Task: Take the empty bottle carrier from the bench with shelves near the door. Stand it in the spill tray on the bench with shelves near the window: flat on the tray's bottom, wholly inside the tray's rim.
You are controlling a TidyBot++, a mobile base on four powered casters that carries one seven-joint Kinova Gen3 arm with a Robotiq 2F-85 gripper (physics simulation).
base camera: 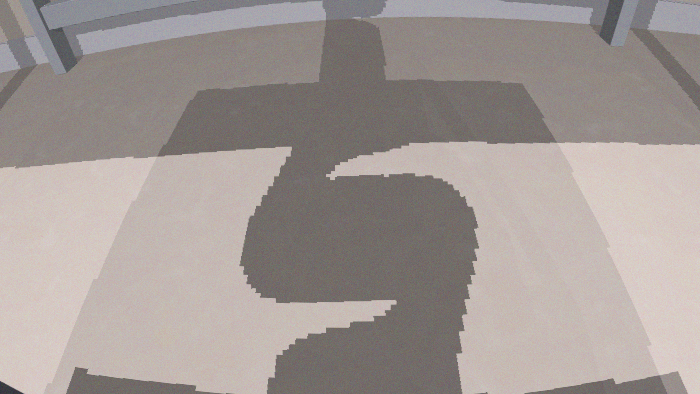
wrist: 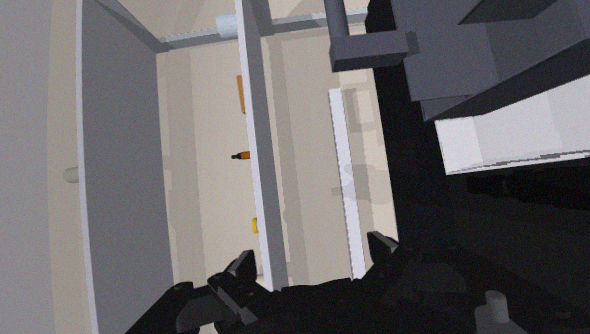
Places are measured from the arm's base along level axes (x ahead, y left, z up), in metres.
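Where they show: gripper, fingertip midpoint: (wrist: 311, 253).
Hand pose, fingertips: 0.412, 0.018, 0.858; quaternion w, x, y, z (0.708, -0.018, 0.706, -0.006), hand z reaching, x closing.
Note:
Things, the pixels of their top centre, and the offset from my fingertips, as dx, dy, dz. "*": a spot on its surface instead. Level surfaces: height alone.
- dark blue-grey box-like object, top centre: (wrist: 323, 5) +0.101, -0.280, -0.057
- small orange-and-black item, surface spot: (wrist: 242, 155) * +0.452, -0.138, +0.172
- white open container, surface spot: (wrist: 525, 125) * +0.133, -0.090, -0.338
- black bench top, surface height: dz -0.341
A dark blue-grey box-like object (wrist: 445, 65) with a round bar and a block at its left end fills the upper right of the wrist view. It looks like the bottle carrier; its far parts are cut off by the view's edge. My gripper (wrist: 311, 253) is open and empty at the bottom of the wrist view, with the dark object beyond and to the right of the fingers, apart from them. The spill tray cannot be made out in either view.
Grey shelf boards (wrist: 120, 150) (wrist: 262, 150) run down the left of the wrist view, with a small orange-and-black item (wrist: 242, 155) beside one. A white open container (wrist: 525, 125) is at right by the black bench top (wrist: 410, 175). Bench legs (base camera: 55, 45) (base camera: 617, 25) stand ahead of the base.

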